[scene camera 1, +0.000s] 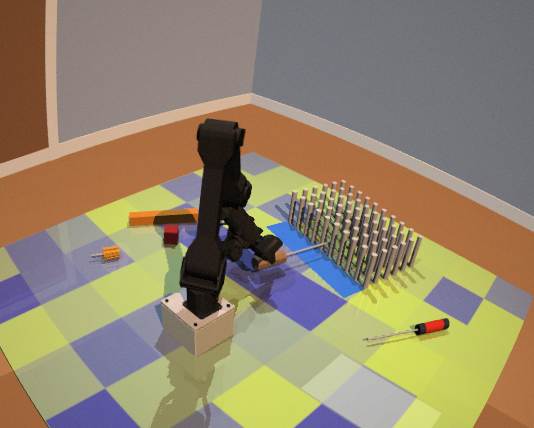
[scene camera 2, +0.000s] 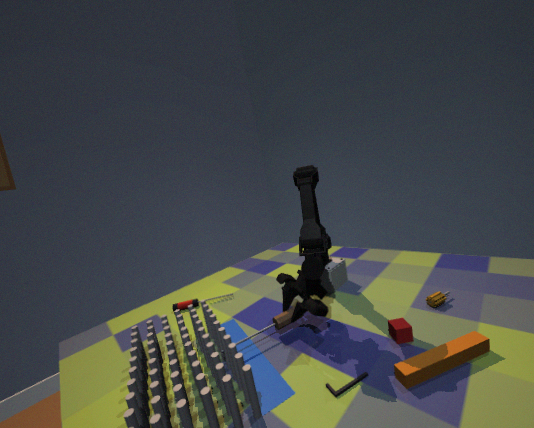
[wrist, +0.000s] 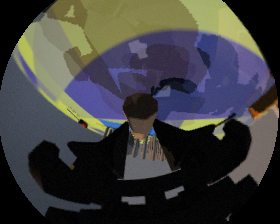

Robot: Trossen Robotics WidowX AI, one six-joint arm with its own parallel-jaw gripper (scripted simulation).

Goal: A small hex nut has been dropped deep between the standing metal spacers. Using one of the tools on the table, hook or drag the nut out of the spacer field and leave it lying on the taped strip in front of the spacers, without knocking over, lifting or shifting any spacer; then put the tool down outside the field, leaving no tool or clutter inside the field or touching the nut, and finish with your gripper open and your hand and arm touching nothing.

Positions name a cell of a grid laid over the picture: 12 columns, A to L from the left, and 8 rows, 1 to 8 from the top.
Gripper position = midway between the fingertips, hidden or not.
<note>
My gripper (scene camera 1: G5) holds a wooden-handled tool (wrist: G4). Further things: an orange bar (scene camera 2: J7) and a blue taped strip (scene camera 1: H5).
The orange bar is seen too in scene camera 1 (scene camera 1: D5). My gripper also shows in scene camera 2 (scene camera 2: G6) and in the wrist view (wrist: G5).
</note>
